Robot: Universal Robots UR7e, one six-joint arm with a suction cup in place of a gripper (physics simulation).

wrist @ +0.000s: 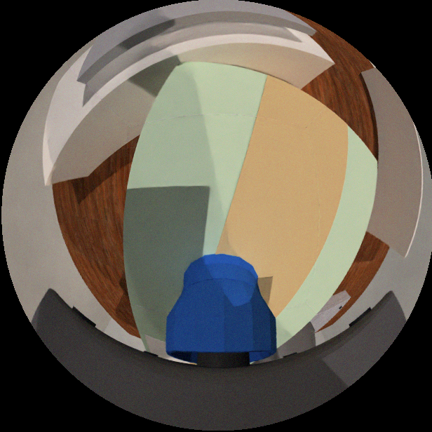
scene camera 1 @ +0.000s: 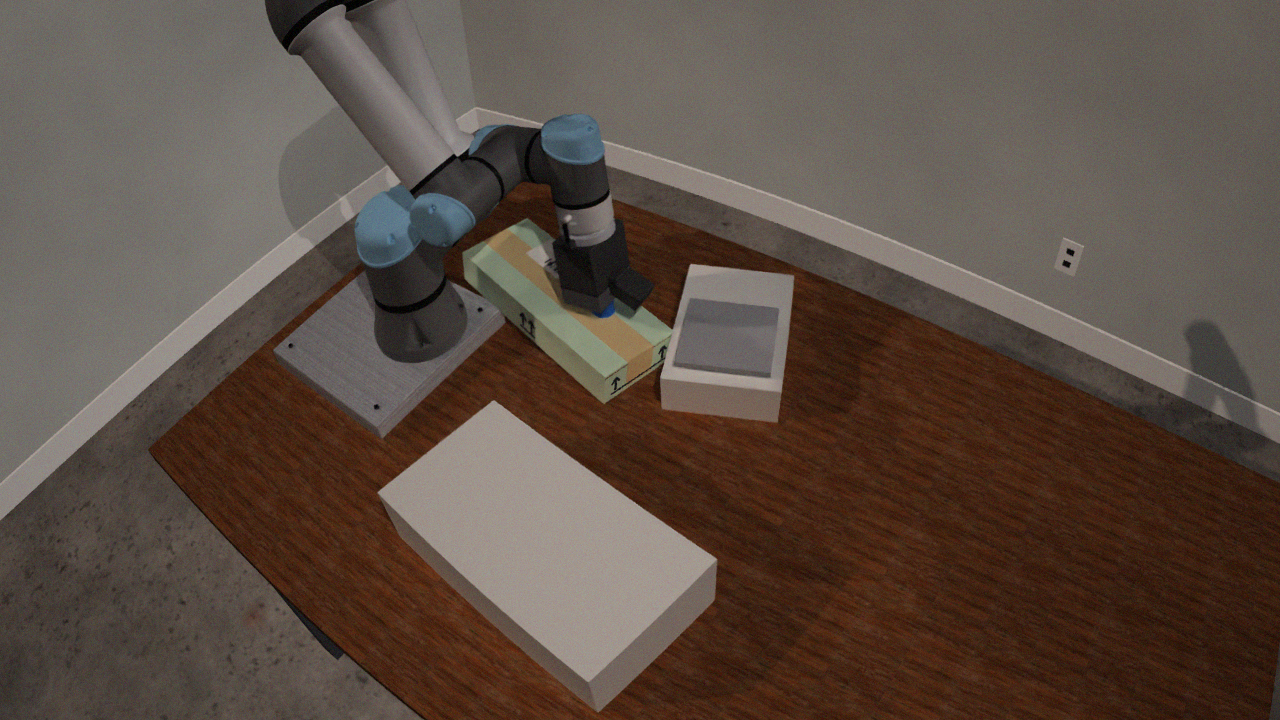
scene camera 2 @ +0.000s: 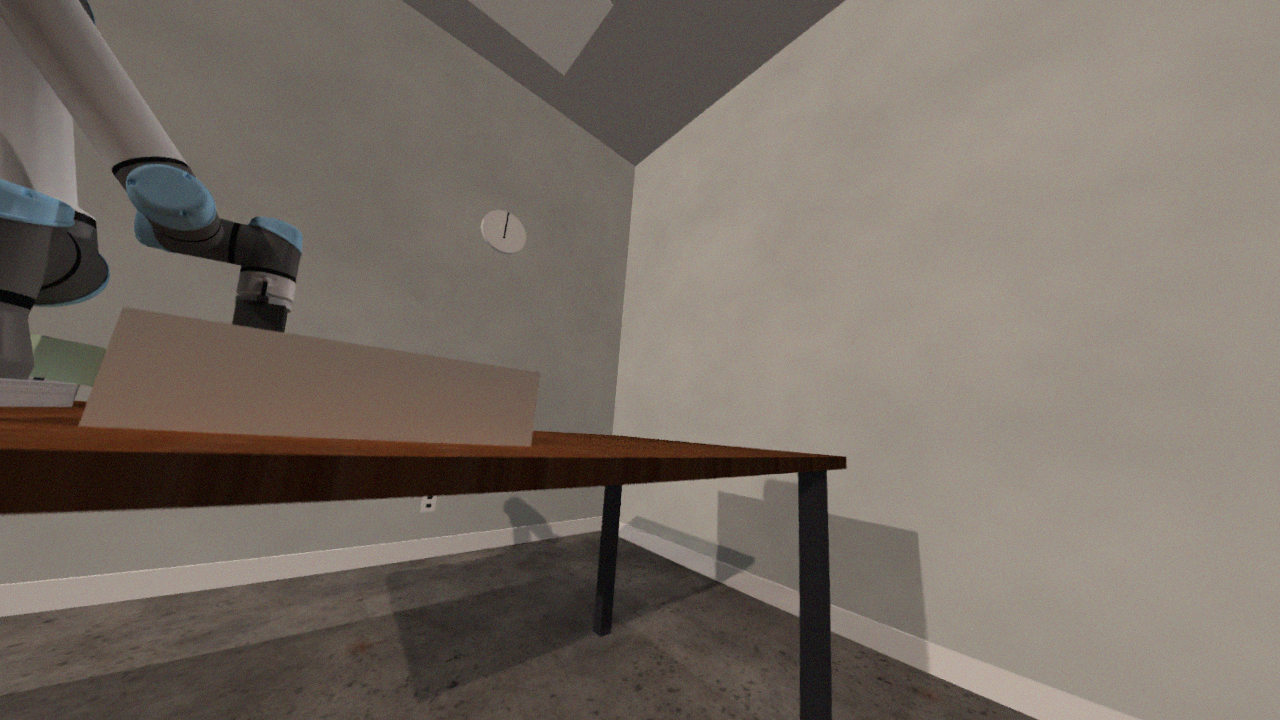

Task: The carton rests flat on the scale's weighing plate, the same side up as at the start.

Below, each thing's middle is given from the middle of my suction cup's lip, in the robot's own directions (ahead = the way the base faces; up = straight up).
Labels:
I see the white scale [scene camera 1: 726, 357] 17 cm ahead of my suction cup, 7 cm to the left of it and 4 cm below it. Round my suction cup: large white block [scene camera 1: 591, 586] 15 cm ahead, 36 cm to the right, 3 cm below.

